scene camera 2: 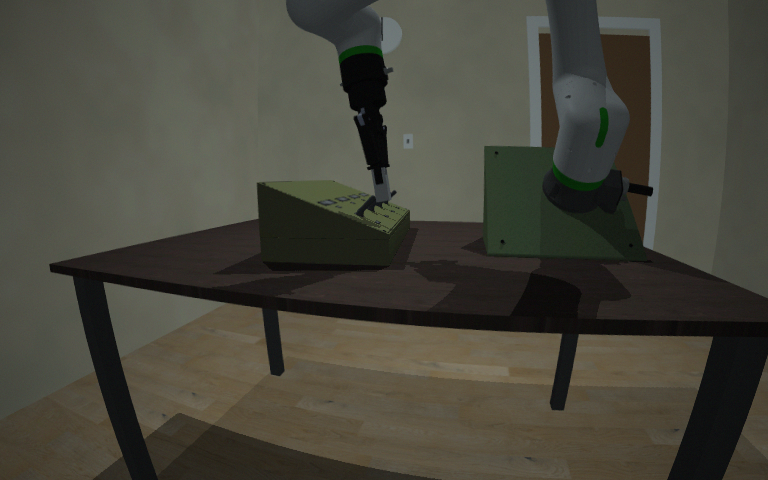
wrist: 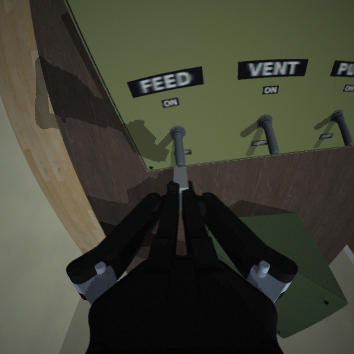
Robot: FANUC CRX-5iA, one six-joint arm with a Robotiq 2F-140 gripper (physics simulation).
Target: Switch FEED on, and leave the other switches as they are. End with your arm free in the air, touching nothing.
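Places are measured from the arm's base along level axes (x ahead, y left, z up), in metres.
Where they show: gripper, fingertip midpoint: (scene camera 2: 384, 201) (wrist: 179, 175); arm's base at its link origin: (scene camera 2: 572, 189).
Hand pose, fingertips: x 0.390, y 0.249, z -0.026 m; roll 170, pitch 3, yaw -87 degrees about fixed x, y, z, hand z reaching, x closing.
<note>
Things, the pixels of their top centre, and the offset from my fingertips. "pt": a spot on its surface instead. Level surfaces: height alone.
- VENT lever at its top centre: (wrist: 276, 142) dx +0.064, dy -0.113, dz +0.012 m
- third lever at a spot on its surface: (wrist: 343, 130) pt dx +0.092, dy -0.225, dz -0.004 m
- dark wooden table at its surface level: dz -0.115 m
The sloped olive switch box (scene camera 2: 317, 226) (wrist: 220, 30) stands on the table. In the wrist view its FEED lever (wrist: 179, 149) is at the left, tilted away from its ON label towards the box's lower edge, the OFF side. The VENT lever (wrist: 270, 136) and a third lever (wrist: 343, 130), whose label is cut off, tilt the same way. My gripper (scene camera 2: 382, 200) (wrist: 179, 175) is shut and empty. Its fingertips are at the free end of the FEED lever, on the lower-edge side; whether they touch it I cannot tell.
A green sloped block (scene camera 2: 515, 198) (wrist: 280, 240) stands on the dark wooden table (scene camera 2: 169, 260) (wrist: 305, 175), beside the arm's base part (scene camera 2: 583, 135). A wall and a door (scene camera 2: 628, 101) are behind.
</note>
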